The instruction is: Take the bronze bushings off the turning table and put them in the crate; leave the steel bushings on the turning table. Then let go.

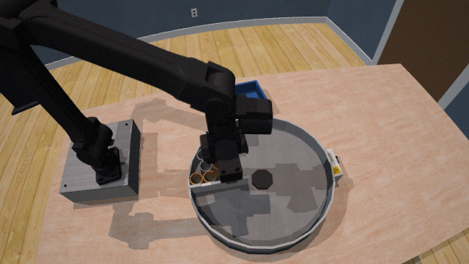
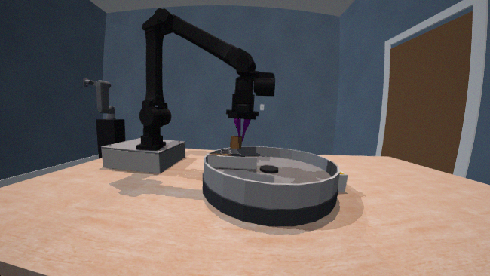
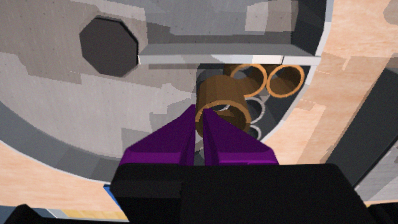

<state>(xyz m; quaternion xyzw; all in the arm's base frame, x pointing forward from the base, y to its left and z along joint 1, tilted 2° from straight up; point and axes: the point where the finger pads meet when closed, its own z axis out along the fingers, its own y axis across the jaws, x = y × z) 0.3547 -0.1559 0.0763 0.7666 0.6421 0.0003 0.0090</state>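
My gripper is now 310 mm to the right of the blue crate, 160 mm short of it and 130 mm above it. Round my hand: turning table (100 mm below, 90 mm ahead, 40 mm to the right).
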